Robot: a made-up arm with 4 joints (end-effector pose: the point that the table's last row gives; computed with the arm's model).
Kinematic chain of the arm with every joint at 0, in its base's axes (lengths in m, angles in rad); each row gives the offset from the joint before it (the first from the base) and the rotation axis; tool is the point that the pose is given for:
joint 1: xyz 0 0 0.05 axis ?
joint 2: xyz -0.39 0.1 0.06 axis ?
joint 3: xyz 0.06 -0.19 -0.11 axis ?
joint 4: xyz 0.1 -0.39 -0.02 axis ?
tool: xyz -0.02 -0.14 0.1
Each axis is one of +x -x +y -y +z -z.
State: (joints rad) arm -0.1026 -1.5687 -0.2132 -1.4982
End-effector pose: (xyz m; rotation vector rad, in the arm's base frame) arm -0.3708 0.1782 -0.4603 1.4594 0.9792 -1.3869
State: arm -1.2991 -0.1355 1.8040 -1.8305
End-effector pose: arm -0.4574 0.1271 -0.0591 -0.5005 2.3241 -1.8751
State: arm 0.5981 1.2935 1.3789 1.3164
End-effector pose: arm 0.0438 -0.4329 0.6325 -0.5794 1.4407 0.6378
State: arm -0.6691 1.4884 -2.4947 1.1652
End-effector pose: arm -0.4314 0.3482 0.7580 -2.0612 -0.7623 2.0473
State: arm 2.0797 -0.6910 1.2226 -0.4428
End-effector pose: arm 0.4453 -0.0347 -0.4144 -1.0953 1.0922 1.7718
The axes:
joint 1: +z
joint 2: -x
joint 3: +y
joint 4: +z

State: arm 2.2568 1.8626 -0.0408 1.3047
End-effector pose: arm -0.1380 -0.2469 0.7252 2.0435 1.0932 -1.6758
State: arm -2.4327 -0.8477 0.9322 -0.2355
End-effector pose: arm -0.0121 0.3785 -0.4901 1.3643 -0.3613 -1.9191
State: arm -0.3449 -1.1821 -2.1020 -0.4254
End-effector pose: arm -0.4021 0.0968 -0.5863 0.8539 -1.9812 -1.6856
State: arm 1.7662 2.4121 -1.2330 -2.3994
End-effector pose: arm -0.3173 -0.4694 0.4669 1.3711 -1.3964 1.0476
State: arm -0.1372 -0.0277 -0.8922 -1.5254
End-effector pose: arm -0.4773 -0.4021 0.0028 0.6611 -0.7491 -1.5521
